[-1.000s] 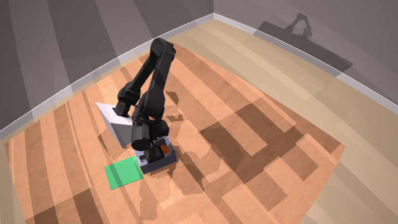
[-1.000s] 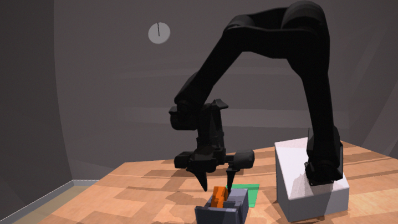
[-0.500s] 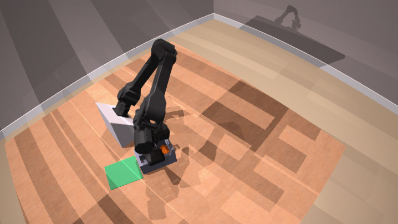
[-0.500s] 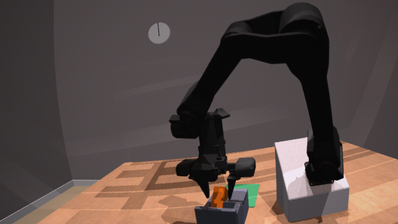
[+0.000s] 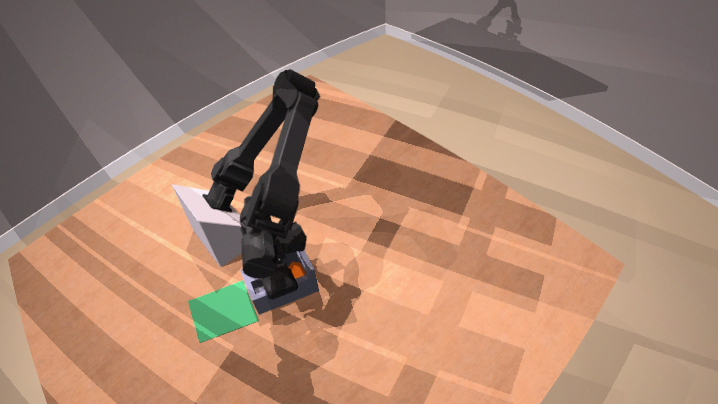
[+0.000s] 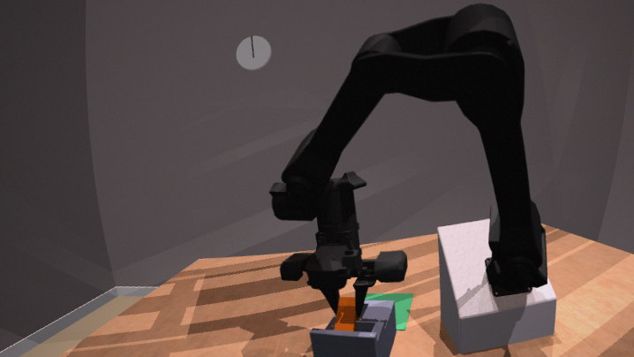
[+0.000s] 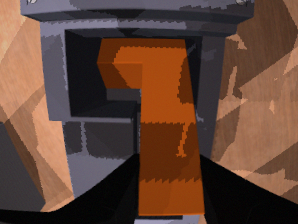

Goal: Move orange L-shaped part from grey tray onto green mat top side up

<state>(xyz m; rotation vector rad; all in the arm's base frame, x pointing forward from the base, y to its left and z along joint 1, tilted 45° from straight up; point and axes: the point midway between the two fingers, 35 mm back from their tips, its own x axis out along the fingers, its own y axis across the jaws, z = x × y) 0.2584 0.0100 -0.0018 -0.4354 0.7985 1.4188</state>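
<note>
The green mat is 5 cm behind my gripper tip, 14 cm to the right of it and 8 cm below it. Round my gripper tip: orange L-shaped part: 1 cm behind, 4 cm to the left, 3 cm below.
</note>
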